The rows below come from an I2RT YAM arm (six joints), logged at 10 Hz.
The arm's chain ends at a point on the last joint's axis. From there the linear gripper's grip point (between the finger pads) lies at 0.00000 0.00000 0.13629 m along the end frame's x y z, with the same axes.
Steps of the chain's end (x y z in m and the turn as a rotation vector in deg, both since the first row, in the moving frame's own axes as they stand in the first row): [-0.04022, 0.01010, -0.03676, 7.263, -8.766, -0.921]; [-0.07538, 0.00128, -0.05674, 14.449, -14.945, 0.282]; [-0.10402, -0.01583, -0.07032, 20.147, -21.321, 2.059]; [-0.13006, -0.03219, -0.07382, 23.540, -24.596, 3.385]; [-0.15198, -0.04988, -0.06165, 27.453, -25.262, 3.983]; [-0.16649, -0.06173, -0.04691, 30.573, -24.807, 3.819]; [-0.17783, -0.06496, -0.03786, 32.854, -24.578, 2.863]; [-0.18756, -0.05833, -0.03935, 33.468, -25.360, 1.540]
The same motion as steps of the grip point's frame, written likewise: [-0.06107, -0.00690, -0.03944, 7.263, -8.766, -0.921]; [-0.11007, -0.03243, -0.06561, 14.449, -14.945, 0.282]; [-0.15170, -0.06257, -0.08779, 20.147, -21.321, 2.059]; [-0.18355, -0.08659, -0.09717, 23.540, -24.596, 3.385]; [-0.20568, -0.11263, -0.08952, 27.453, -25.262, 3.983]; [-0.21859, -0.13070, -0.07783, 30.573, -24.807, 3.819]; [-0.22953, -0.13797, -0.07133, 32.854, -24.578, 2.863]; [-0.24160, -0.13177, -0.07434, 33.468, -25.360, 1.540]
